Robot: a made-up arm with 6 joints. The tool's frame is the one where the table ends. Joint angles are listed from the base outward.
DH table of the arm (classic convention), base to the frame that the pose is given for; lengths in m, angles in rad. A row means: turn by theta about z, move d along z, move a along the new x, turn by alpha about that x. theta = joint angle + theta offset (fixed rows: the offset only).
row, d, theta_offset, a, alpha
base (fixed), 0, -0.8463, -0.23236, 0
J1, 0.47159, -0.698, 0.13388, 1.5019
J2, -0.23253, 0, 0.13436, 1.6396
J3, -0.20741, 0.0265, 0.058, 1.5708
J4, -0.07, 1.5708, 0, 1.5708
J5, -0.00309, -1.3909, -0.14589, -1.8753
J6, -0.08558, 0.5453, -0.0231, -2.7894
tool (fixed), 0.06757, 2.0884, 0, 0
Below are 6 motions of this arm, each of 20 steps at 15 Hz.
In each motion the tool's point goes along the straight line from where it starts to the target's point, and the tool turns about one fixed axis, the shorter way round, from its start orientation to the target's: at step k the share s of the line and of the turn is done. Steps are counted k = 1, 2, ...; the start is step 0. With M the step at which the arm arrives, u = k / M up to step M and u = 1 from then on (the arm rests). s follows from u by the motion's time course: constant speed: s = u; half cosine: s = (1 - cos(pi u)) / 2; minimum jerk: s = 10 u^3 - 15 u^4 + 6 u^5.
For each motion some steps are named. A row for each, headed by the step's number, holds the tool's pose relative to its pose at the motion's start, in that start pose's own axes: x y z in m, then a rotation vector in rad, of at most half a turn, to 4 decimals.
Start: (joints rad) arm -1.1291 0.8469 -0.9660 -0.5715 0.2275 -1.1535
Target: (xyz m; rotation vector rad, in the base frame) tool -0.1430 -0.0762 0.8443 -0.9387 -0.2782 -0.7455
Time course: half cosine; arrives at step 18
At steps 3, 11, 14, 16, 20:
3: -0.0098 -0.0081 -0.0032 -0.0065 0.0042 -0.0475
11: -0.0978 -0.0812 -0.0316 -0.0647 0.0418 -0.4756
14: -0.1287 -0.1068 -0.0416 -0.0852 0.0550 -0.6259
16: -0.1414 -0.1173 -0.0457 -0.0936 0.0604 -0.6874
20: -0.1458 -0.1210 -0.0471 -0.0965 0.0622 -0.7088

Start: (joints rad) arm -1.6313 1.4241 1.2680 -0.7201 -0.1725 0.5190
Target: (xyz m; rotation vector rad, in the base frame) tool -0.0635 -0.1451 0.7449 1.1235 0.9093 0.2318
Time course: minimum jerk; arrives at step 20
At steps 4, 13, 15, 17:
4: -0.0054 -0.0002 -0.0014 0.0072 -0.0042 -0.0238
13: -0.0712 -0.0028 -0.0183 0.0954 -0.0551 -0.3142
15: -0.0834 -0.0033 -0.0214 0.1119 -0.0646 -0.3683
17: -0.0906 -0.0036 -0.0233 0.1215 -0.0702 -0.3999

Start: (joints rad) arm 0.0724 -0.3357 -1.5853 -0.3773 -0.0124 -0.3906
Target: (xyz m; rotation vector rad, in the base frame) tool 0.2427 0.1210 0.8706 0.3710 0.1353 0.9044
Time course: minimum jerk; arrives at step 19
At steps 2, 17, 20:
2: 0.0020 0.0017 -0.0008 0.0024 0.0064 0.0040
17: 0.1968 0.1713 -0.0825 0.2394 0.6413 0.3955
20: 0.1988 0.1731 -0.0833 0.2417 0.6477 0.3995

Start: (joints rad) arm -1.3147 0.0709 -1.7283 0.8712 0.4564 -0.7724
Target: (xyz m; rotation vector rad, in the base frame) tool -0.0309 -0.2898 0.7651 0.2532 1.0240 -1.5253
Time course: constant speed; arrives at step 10
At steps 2, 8, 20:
2: 0.0302 0.0226 -0.0271 -0.1529 0.0395 -0.2335
8: 0.1208 0.0904 -0.1083 -0.6114 0.1579 -0.9341
20: 0.1511 0.1130 -0.1353 -0.7643 0.1974 -1.1676

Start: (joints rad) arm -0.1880 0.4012 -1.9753 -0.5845 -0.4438 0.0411
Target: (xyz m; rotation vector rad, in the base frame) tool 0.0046 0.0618 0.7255 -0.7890 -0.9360 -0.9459
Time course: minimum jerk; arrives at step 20
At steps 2, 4, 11, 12, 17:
2: -0.0006 -0.0004 -0.0002 -0.0039 0.0000 -0.0091
4: -0.0040 -0.0028 -0.0011 -0.0267 -0.0002 -0.0618
11: -0.0414 -0.0282 -0.0108 -0.2732 -0.0021 -0.6329
12: -0.0476 -0.0324 -0.0124 -0.3144 -0.0024 -0.7283
17: -0.0679 -0.0463 -0.0177 -0.4483 -0.0034 -1.0386

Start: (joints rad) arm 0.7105 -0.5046 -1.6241 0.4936 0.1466 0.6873
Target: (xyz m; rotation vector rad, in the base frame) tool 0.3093 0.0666 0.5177 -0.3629 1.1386 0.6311
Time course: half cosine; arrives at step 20
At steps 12, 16, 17, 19, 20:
12: 0.0357 -0.0635 -0.1477 -0.2471 0.2553 0.1507
16: 0.0493 -0.0877 -0.2041 -0.3415 0.3529 0.2082
17: 0.0515 -0.0917 -0.2134 -0.3570 0.3688 0.2177
19: 0.0541 -0.0964 -0.2243 -0.3752 0.3877 0.2288
20: 0.0545 -0.0970 -0.2257 -0.3776 0.3901 0.2302

